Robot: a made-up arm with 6 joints.
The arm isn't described. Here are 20 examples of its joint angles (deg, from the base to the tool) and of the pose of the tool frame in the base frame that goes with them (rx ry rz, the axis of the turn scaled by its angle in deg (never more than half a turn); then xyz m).
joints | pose
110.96 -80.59 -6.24 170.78 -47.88 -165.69 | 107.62 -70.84 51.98 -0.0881 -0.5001 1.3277
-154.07 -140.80 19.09 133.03 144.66 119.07 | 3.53 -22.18 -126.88 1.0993 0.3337 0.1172
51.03 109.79 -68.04 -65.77 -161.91 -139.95 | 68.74 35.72 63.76 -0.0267 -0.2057 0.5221
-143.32 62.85 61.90 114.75 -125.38 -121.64 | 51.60 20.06 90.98 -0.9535 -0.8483 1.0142
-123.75 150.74 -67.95 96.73 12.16 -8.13 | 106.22 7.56 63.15 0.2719 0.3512 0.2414
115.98 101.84 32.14 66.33 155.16 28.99 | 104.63 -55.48 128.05 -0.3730 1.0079 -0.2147
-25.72 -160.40 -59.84 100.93 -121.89 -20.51 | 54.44 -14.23 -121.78 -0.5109 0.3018 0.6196
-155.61 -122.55 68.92 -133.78 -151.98 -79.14 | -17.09 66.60 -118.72 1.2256 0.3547 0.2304
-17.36 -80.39 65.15 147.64 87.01 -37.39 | -149.83 -43.66 -65.12 -1.1519 0.5943 0.9104
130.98 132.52 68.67 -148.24 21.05 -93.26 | 96.80 66.62 -78.71 -0.5900 0.3362 -0.6133
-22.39 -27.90 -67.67 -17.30 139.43 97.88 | -83.70 -43.33 -113.14 0.1185 -0.3220 0.5133
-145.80 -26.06 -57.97 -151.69 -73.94 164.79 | -43.33 -9.51 -111.73 -0.1108 -0.3569 0.5575
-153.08 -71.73 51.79 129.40 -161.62 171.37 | 71.37 72.49 -108.62 1.0975 0.3689 1.1987
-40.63 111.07 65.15 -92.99 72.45 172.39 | -58.98 119.95 -49.80 0.6773 -0.5629 -0.4143
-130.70 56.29 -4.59 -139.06 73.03 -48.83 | 20.37 78.29 61.79 -0.3081 -0.6647 0.1205
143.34 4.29 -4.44 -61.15 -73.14 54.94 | 52.08 -30.84 -140.78 -0.5129 0.5409 0.7706
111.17 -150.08 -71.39 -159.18 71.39 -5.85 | -120.74 -123.75 -6.50 -0.2077 -0.1485 0.6922
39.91 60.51 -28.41 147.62 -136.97 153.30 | 28.78 -45.40 17.89 0.3768 0.6065 0.0773
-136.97 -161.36 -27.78 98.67 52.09 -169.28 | -67.96 -15.33 -38.40 0.6755 0.5760 0.2939
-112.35 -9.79 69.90 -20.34 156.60 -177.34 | -47.72 40.66 79.25 -0.2749 -0.0163 1.8088
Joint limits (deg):
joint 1: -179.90..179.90
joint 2: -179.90..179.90
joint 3: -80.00..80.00
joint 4: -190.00..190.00
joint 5: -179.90..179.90
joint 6: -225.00..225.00
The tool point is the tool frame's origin. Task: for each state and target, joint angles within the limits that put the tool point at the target. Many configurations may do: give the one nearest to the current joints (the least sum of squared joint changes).
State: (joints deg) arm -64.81 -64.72 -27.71 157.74 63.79 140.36
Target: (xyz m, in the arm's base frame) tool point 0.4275 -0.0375 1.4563
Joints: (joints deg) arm -39.77 -26.32 -0.89 157.59 63.79 140.36
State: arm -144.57 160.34 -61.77 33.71 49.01 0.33
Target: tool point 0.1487 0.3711 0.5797
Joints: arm -145.99 179.80 -74.53 31.98 49.01 0.33
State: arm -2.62 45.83 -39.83 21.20 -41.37 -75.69
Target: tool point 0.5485 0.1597 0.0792
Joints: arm 39.03 58.43 -41.60 33.23 -41.37 -75.69
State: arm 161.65 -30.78 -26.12 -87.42 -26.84 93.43
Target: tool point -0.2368 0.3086 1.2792
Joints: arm 140.79 -35.07 4.54 -70.25 -26.84 93.43
